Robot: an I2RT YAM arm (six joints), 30 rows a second.
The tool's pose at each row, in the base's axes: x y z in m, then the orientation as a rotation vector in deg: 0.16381 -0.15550 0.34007 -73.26 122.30 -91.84; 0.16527 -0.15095 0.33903 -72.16 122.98 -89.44; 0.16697 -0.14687 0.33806 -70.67 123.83 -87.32; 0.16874 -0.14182 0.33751 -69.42 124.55 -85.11; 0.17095 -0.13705 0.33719 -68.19 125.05 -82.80; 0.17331 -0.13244 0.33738 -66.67 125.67 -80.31
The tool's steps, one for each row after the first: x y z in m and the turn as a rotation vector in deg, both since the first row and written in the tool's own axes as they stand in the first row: -0.00450 0.00035 -0.00188 -0.83 -1.11 1.52; -0.00879 0.00049 -0.00333 -1.64 -1.90 3.21; -0.01367 0.00028 -0.00557 -2.48 -2.81 4.76; -0.01855 -0.00037 -0.00745 -3.23 -3.89 6.35; -0.02323 -0.00154 -0.00934 -4.08 -4.97 8.18
